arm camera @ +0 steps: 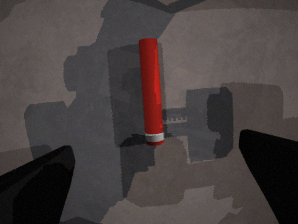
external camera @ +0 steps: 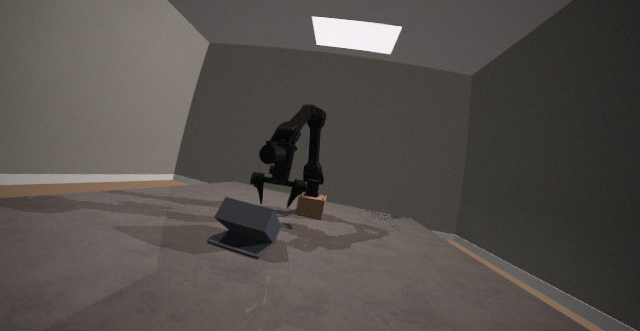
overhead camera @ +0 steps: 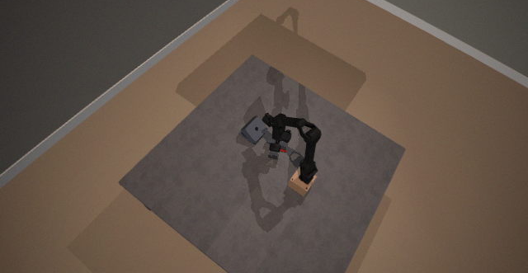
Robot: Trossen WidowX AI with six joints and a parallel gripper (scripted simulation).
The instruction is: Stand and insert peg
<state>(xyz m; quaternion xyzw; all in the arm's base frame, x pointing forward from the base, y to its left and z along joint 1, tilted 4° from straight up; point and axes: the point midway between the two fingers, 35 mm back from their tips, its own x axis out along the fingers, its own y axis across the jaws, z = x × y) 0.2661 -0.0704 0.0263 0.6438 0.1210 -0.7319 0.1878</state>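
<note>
Right now my gripper tip is 60 mm above the peg and 10 mm past it. From my gripper tip the other things lie so: sloped panel: 180 mm ahead, 10 mm to the left, 10 mm below.
</note>
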